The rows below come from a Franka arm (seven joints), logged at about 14 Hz.
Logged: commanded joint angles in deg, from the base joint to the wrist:
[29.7 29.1 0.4 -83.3 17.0 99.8 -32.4]
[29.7 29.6 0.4 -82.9 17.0 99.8 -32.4]
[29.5 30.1 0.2 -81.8 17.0 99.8 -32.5]
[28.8 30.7 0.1 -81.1 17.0 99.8 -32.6]
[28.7 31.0 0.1 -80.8 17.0 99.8 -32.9]
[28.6 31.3 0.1 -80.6 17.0 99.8 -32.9]
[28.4 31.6 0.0 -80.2 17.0 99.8 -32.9]
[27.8 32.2 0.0 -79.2 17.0 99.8 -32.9]
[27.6 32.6 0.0 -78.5 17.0 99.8 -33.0]
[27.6 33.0 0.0 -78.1 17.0 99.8 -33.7]
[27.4 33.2 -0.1 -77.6 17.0 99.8 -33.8]
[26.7 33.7 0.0 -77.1 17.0 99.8 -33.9]
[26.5 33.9 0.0 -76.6 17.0 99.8 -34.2]
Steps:
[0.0 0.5 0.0 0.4 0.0 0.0 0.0]
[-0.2 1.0 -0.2 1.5 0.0 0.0 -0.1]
[-0.9 1.6 -0.3 2.2 0.0 0.0 -0.2]
[-1.0 1.9 -0.3 2.5 0.0 0.0 -0.5]
[-1.1 2.2 -0.3 2.7 0.0 0.0 -0.5]
[-1.3 2.5 -0.4 3.1 0.0 0.0 -0.5]
[-1.9 3.1 -0.4 4.1 0.0 0.0 -0.5]
[-2.1 3.5 -0.4 4.8 0.0 0.0 -0.6]
[-2.1 3.9 -0.4 5.2 0.0 0.0 -1.3]
[-2.3 4.1 -0.5 5.7 0.0 0.0 -1.4]
[-3.0 4.6 -0.4 6.2 0.0 0.0 -1.5]
[-3.2 4.8 -0.4 6.7 0.0 0.0 -1.8]

